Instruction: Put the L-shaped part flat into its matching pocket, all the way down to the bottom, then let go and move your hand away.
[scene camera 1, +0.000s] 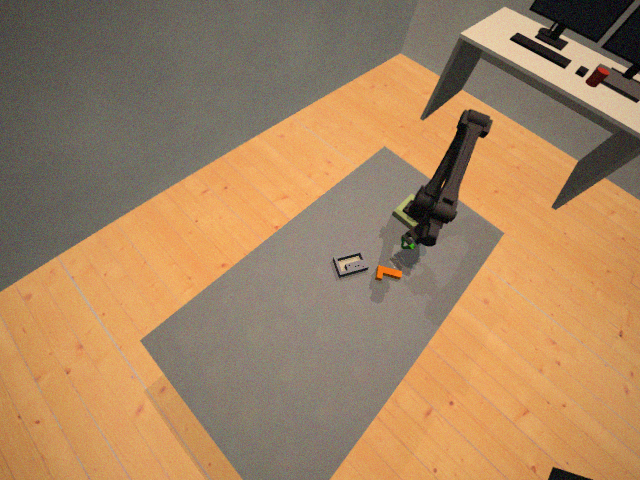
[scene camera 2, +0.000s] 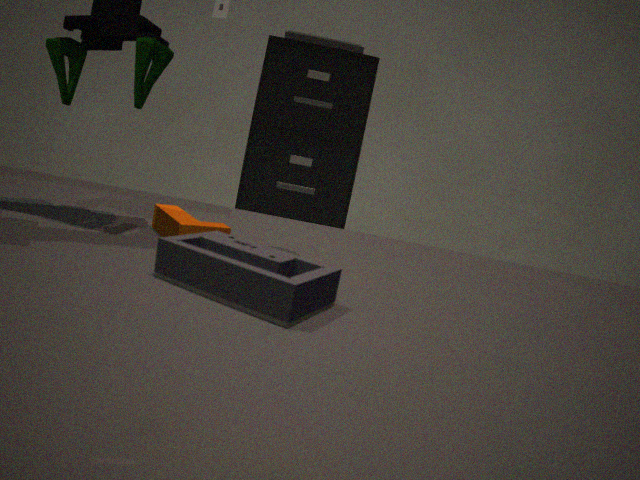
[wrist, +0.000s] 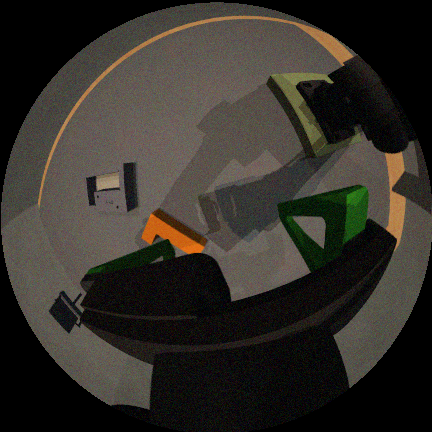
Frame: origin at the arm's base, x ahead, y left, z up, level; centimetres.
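Seen in the pictures: gripper, fingertip midpoint: (scene camera 1: 409, 242) (scene camera 2: 100, 106) (wrist: 223, 228); arm's base, link origin: (scene camera 1: 415, 212) (wrist: 326, 109).
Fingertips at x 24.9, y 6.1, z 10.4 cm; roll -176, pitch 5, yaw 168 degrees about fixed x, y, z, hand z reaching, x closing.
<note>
Pixels of each thing's top centre, then the offset from my fingertips to it. Level surfaces: height alone.
- orange L-shaped part, top centre: (scene camera 2: 190, 215) (wrist: 169, 242) (scene camera 1: 389, 274) dx +12.5, dy +2.0, dz -11.1 cm
- grey block with the L-shaped pocket, top centre: (scene camera 2: 250, 252) (wrist: 100, 189) (scene camera 1: 351, 261) dx +19.9, dy -14.7, dz -10.4 cm
- grey mat, surface height: dz -14.1 cm
The orange L-shaped part (scene camera 1: 391, 272) (scene camera 2: 168, 221) (wrist: 175, 237) lies flat on the grey mat, a short way from the pocket block. The grey block with the L-shaped pocket (scene camera 1: 355, 266) (scene camera 2: 222, 283) (wrist: 111, 201) stands on the mat; its pocket is empty, with a pale floor. My gripper (scene camera 1: 407, 242) (scene camera 2: 102, 105) (wrist: 223, 228) is open, with nothing between its green fingers. It hangs well above the mat, off to one side of the part. In the wrist view the left finger partly covers the part.
The olive base plate (scene camera 1: 404, 212) (wrist: 288, 102) under my arm stands on the grey mat (scene camera 1: 289, 330). A white desk (scene camera 1: 522, 62) with monitors stands behind the arm. A dark drawer cabinet (scene camera 2: 307, 131) stands in the background.
</note>
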